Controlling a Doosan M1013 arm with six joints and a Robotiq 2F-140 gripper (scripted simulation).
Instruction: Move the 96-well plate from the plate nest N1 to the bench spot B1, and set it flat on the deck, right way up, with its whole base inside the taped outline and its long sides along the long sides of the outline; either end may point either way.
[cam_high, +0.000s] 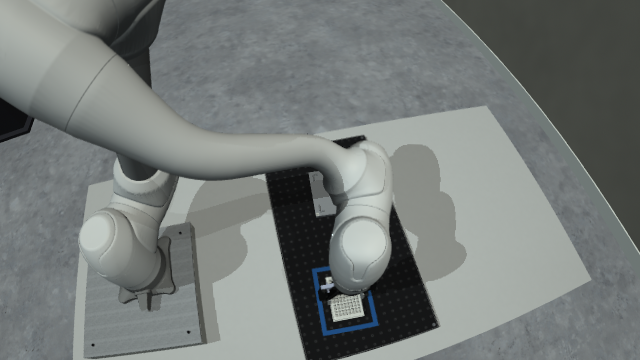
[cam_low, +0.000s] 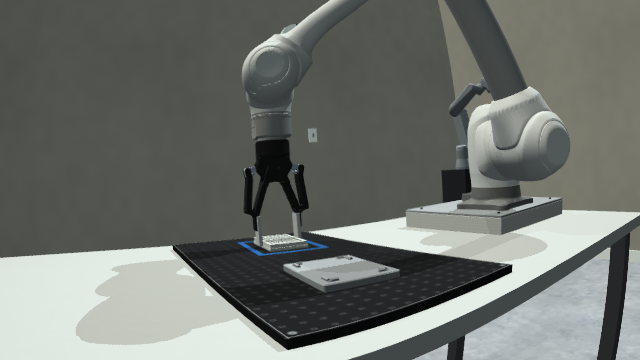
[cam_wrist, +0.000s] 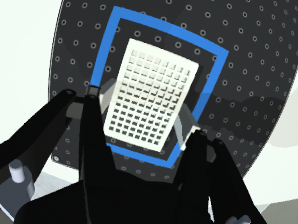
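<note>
The white 96-well plate is 20 mm below my hand. From my hand the other things lie so: grey plate nest N1: 330 mm to the left, 60 mm ahead, 20 mm below.
</note>
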